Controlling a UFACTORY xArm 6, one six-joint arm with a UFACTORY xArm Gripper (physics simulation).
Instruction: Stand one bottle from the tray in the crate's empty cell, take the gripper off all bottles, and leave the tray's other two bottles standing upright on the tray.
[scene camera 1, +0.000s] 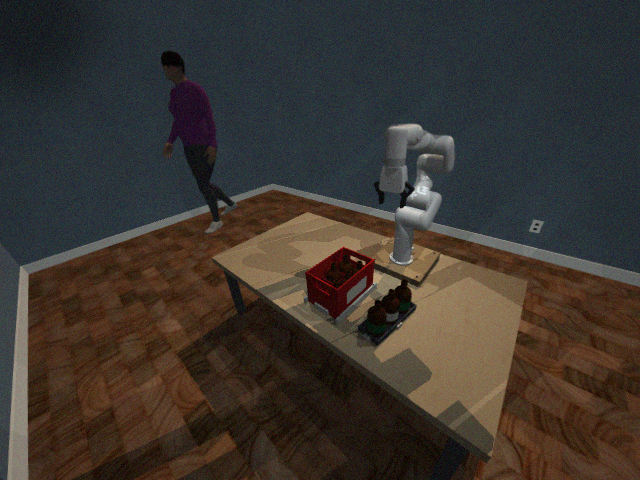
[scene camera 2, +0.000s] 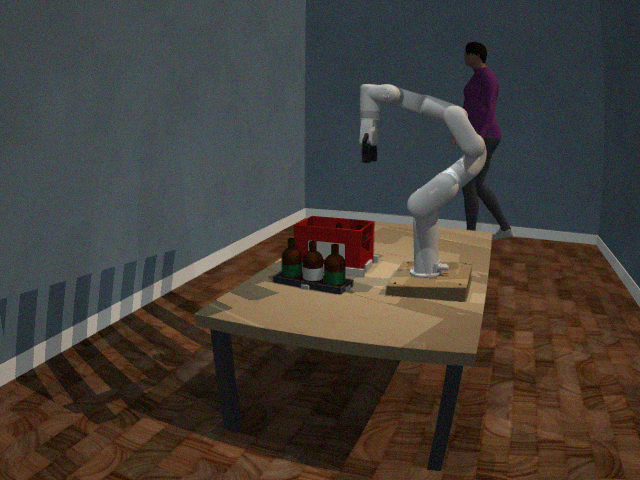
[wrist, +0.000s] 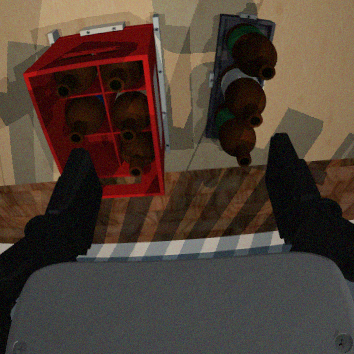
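Pixels of known places: gripper, between the fingertips: (scene camera 1: 391, 205) (scene camera 2: 369, 162) (wrist: 179, 162); arm's base, origin of its link: (scene camera 1: 401, 258) (scene camera 2: 426, 272).
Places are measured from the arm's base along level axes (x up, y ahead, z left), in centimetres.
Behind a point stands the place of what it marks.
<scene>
The red crate (scene camera 1: 321, 295) @[y 54.7, x 4.6, z -4.6 cm] (scene camera 2: 357, 250) @[y 27.7, x 5.3, z 1.6 cm] (wrist: 125, 51) @[y 26.8, x 11.1, z -1.5 cm] holds brown bottles in five of its six cells. Its empty cell (wrist: 106, 154) @[y 54.5, x 0.7, z -8.2 cm] is at the lower left in the wrist view, partly behind a fingertip. Three brown bottles stand upright in a row on the dark tray (scene camera 1: 381, 336) (scene camera 2: 287, 281) @[y 45.0, x -3.1, z 23.8 cm] (wrist: 225, 26) @[y 26.2, x -4.0, z 14.9 cm]: a green-labelled one (scene camera 1: 377, 317) @[y 48.4, x 6.6, z 20.7 cm] (scene camera 2: 291, 260) @[y 44.3, x 4.4, z 21.9 cm] (wrist: 237, 137) @[y 43.9, x 7.3, z 17.8 cm] at the end away from the robot base, a white-labelled one (scene camera 1: 391, 304) @[y 39.4, x 6.9, z 20.5 cm] (scene camera 2: 312, 263) @[y 35.6, x 4.6, z 22.0 cm] (wrist: 245, 99) @[y 35.6, x 7.6, z 17.7 cm] in the middle, another green-labelled one (scene camera 1: 403, 294) @[y 30.9, x 6.7, z 20.5 cm] (scene camera 2: 334, 266) @[y 27.0, x 4.8, z 22.2 cm] (wrist: 252, 54) @[y 27.3, x 7.7, z 17.3 cm] nearest the base. My gripper (scene camera 1: 392, 204) @[y 22.0, x 39.4, z 4.7 cm] (scene camera 2: 369, 160) @[y 22.0, x 39.4, z 4.7 cm] (wrist: 179, 162) @[y 22.0, x 39.4, z 4.7 cm] is open and empty, high above the table.
The crate and tray stand side by side on the wooden table (scene camera 1: 465, 330) @[y 19.9, x -4.5, z 43.2 cm] (scene camera 2: 330, 315) @[y 18.2, x -4.6, z 42.1 cm], with a gap between them. Grey brackets (wrist: 161, 80) @[y 37.4, x -1.5, z 3.5 cm] edge the crate. The arm's base stands on a wooden board (scene camera 1: 426, 268) @[y -1.5, x -0.3, z 14.2 cm] (scene camera 2: 429, 293) @[y -6.0, x -2.5, z 14.7 cm]. A person (scene camera 1: 192, 113) (scene camera 2: 483, 98) is beyond the table.
</scene>
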